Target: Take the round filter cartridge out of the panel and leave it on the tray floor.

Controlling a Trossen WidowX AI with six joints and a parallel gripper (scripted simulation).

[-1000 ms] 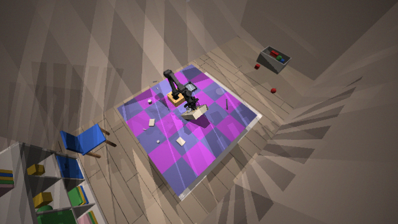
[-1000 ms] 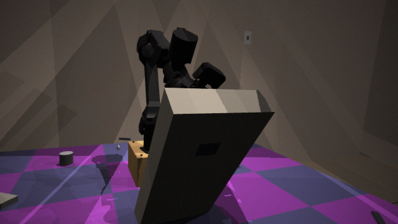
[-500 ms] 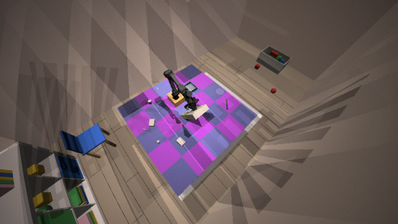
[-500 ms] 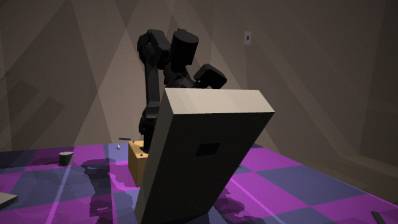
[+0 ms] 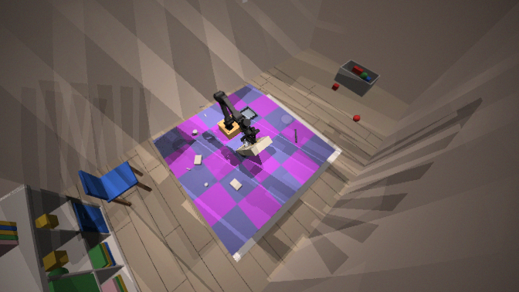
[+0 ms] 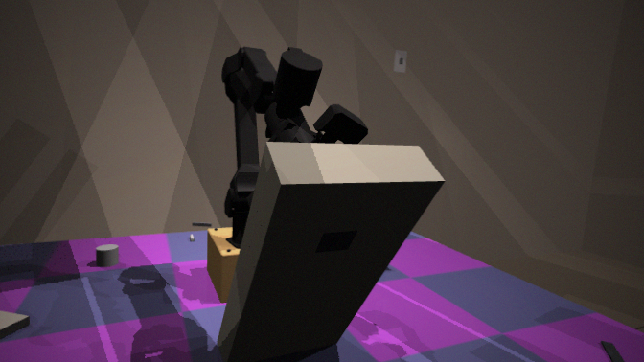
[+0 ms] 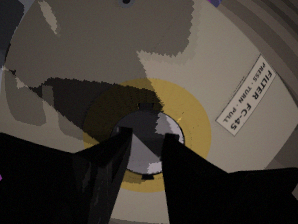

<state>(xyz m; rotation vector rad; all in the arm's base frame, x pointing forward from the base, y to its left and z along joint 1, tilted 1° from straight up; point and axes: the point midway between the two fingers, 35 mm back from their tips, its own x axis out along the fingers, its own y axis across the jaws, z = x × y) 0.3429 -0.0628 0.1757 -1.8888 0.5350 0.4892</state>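
The round grey filter cartridge lies 10 mm below my gripper tip and 10 mm ahead of it. Round my gripper tip: tan service panel (80 mm below, 40 mm behind, 10 mm to the left); grey tray (390 mm behind, 360 mm to the left, 240 mm below).
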